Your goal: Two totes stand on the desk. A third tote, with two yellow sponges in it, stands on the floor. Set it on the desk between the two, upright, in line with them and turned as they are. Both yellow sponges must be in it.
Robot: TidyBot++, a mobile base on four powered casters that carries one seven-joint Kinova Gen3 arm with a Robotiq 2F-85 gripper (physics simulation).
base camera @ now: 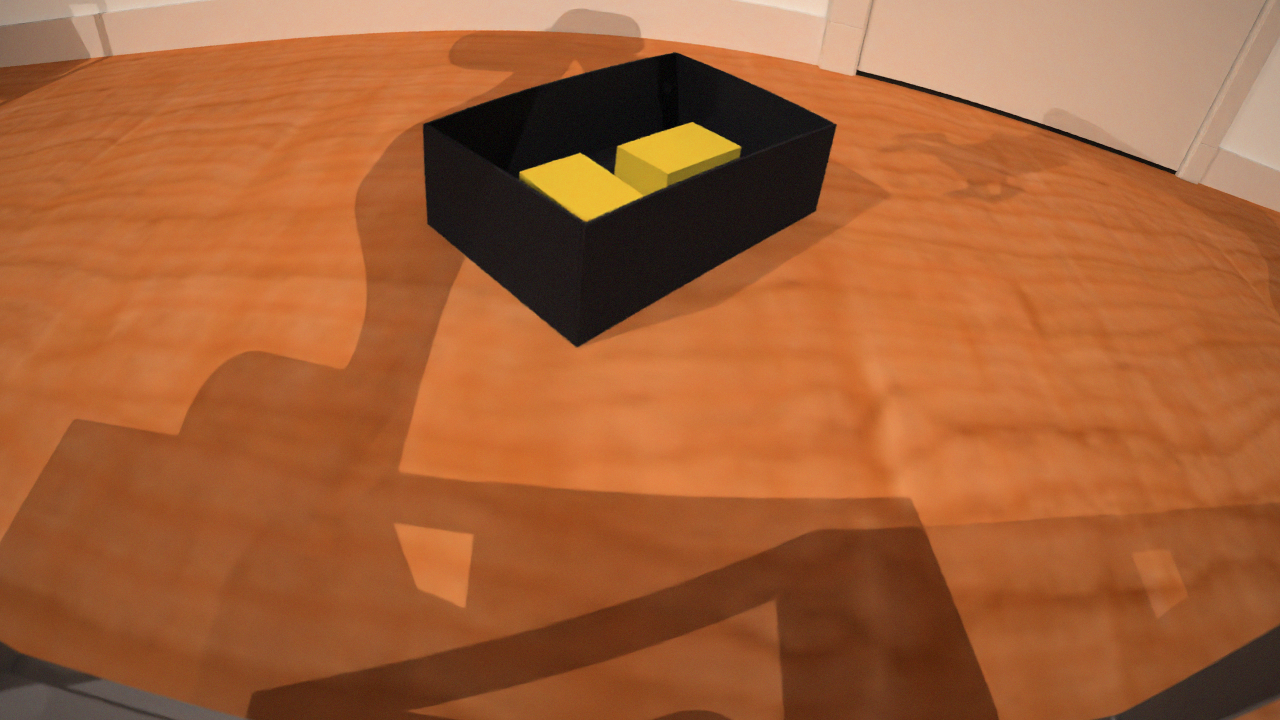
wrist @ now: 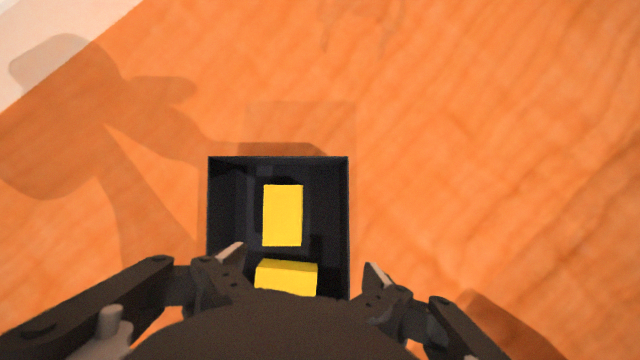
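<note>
A black open-topped tote (base camera: 698, 232) (wrist: 327, 210) stands upright on the floor, turned at an angle in the base camera view and squared up in the wrist view. Two yellow sponges lie in it: one sponge (base camera: 684, 150) and another sponge (base camera: 580, 186) show in the base camera view. In the wrist view one sponge (wrist: 282, 215) lies lengthwise and the other sponge (wrist: 286, 277) lies crosswise, partly hidden by the gripper body. My gripper (wrist: 304, 265) is open above the near part of the tote, its left finger over the tote and its right finger just outside the right wall. The desk and its two totes do not show.
The wooden floor (base camera: 1029, 376) (wrist: 475, 150) surrounds the tote, with shadows of the arm and base across it. A white wall (base camera: 268, 13) (wrist: 30, 20) stands behind the tote. A pale door panel (base camera: 1056, 71) is at the back right.
</note>
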